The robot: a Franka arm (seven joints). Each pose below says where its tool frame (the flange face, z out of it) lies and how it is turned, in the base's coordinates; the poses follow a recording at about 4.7 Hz.
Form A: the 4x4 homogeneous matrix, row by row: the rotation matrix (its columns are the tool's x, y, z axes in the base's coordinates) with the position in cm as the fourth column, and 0 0 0 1 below. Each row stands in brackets.
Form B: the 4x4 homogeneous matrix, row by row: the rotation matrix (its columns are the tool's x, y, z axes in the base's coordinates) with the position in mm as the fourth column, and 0 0 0 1 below. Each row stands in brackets. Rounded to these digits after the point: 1 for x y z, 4 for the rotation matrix.
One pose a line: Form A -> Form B
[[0.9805, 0.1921, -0.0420, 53.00], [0.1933, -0.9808, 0.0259, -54.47], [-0.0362, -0.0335, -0.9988, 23.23], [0, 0, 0, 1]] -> [[0.9805, 0.1921, -0.0420, 530.0], [0.1933, -0.9808, 0.0259, -544.7], [-0.0362, -0.0335, -0.9988, 232.3], [0, 0, 0, 1]]
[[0.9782, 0.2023, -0.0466, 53.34], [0.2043, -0.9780, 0.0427, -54.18], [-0.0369, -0.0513, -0.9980, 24.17], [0, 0, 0, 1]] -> [[0.9782, 0.2023, -0.0466, 533.4], [0.2043, -0.9780, 0.0427, -541.8], [-0.0369, -0.0513, -0.9980, 241.7], [0, 0, 0, 1]]
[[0.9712, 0.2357, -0.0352, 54.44], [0.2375, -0.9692, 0.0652, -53.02], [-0.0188, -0.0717, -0.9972, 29.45], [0, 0, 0, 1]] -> [[0.9712, 0.2357, -0.0352, 544.4], [0.2375, -0.9692, 0.0652, -530.2], [-0.0188, -0.0717, -0.9972, 294.5], [0, 0, 0, 1]]
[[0.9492, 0.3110, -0.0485, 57.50], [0.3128, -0.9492, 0.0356, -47.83], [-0.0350, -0.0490, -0.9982, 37.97], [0, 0, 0, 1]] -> [[0.9492, 0.3110, -0.0485, 575.0], [0.3128, -0.9492, 0.0356, -478.3], [-0.0350, -0.0490, -0.9982, 379.7], [0, 0, 0, 1]]
